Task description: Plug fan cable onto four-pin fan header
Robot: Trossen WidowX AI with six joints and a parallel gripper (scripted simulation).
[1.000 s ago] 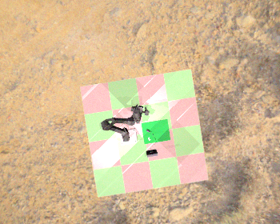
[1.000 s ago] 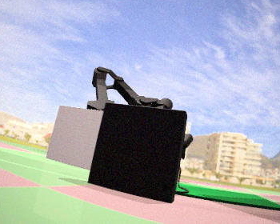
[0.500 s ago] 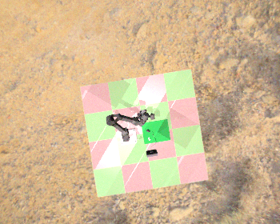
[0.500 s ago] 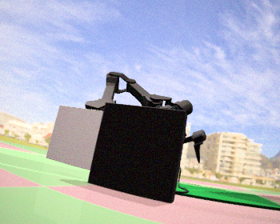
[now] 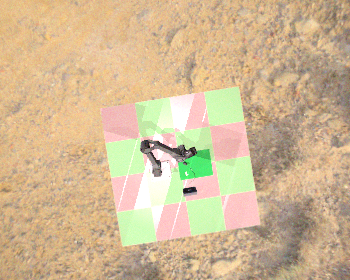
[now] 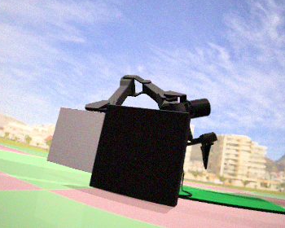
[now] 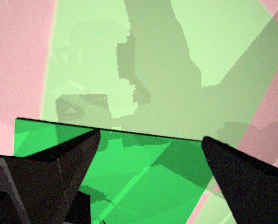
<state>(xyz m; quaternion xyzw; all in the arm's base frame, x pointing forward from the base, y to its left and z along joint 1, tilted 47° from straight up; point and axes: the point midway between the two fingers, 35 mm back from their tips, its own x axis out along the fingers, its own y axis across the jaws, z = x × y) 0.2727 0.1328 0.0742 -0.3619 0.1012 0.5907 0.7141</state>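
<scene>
Right now the fan plug is 11 cm to the right of my gripper tip, 4 cm behind it and 2 cm below it. The rest, counted from my gripper tip: black box: 35 cm to the right, 3 cm behind, 1 cm above; green board: 14 cm to the right, 6 cm below, 5 cm ahead.
</scene>
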